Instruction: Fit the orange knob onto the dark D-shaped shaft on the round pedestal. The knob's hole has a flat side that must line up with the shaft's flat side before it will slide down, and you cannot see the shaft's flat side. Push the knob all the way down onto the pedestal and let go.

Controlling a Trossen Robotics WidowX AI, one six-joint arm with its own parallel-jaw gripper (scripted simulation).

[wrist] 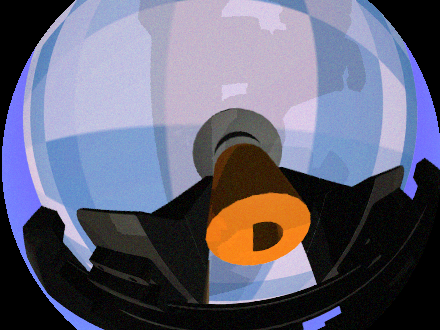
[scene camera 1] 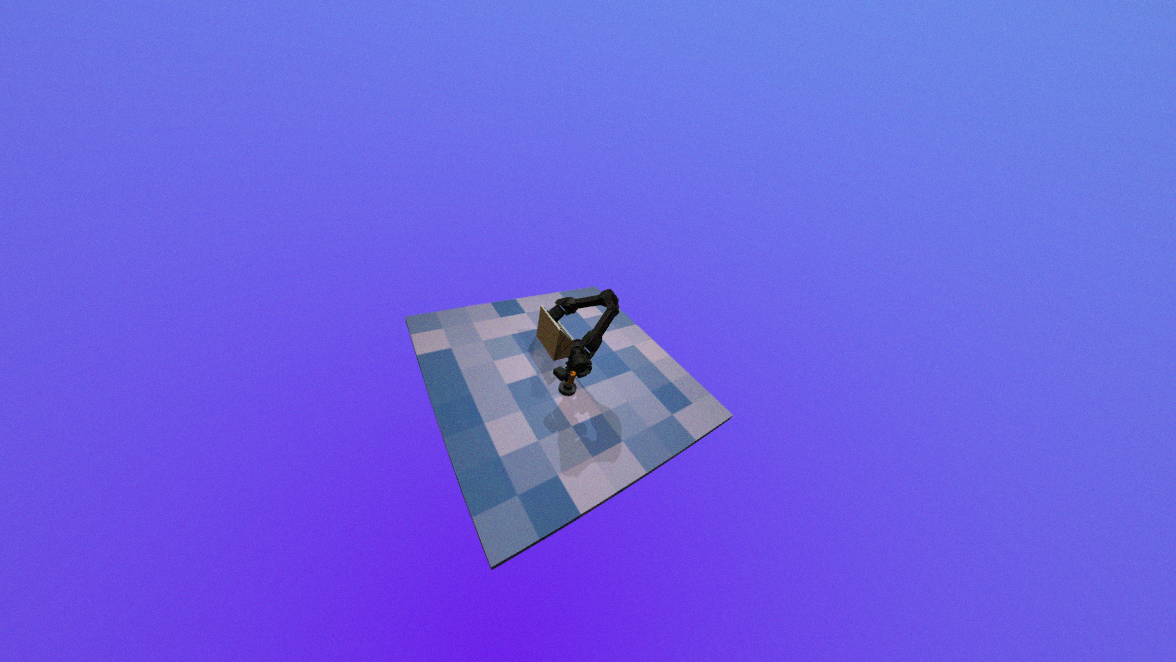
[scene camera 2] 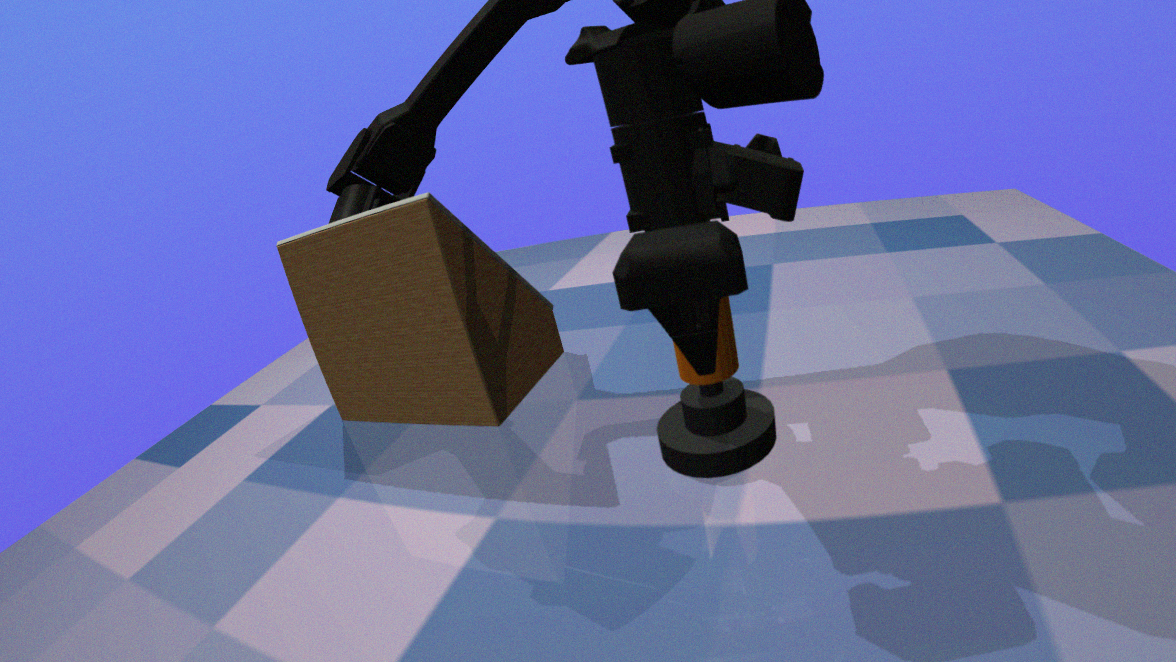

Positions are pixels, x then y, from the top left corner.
The gripper (scene camera 2: 706, 358) carries an orange knob (scene camera 2: 727, 364).
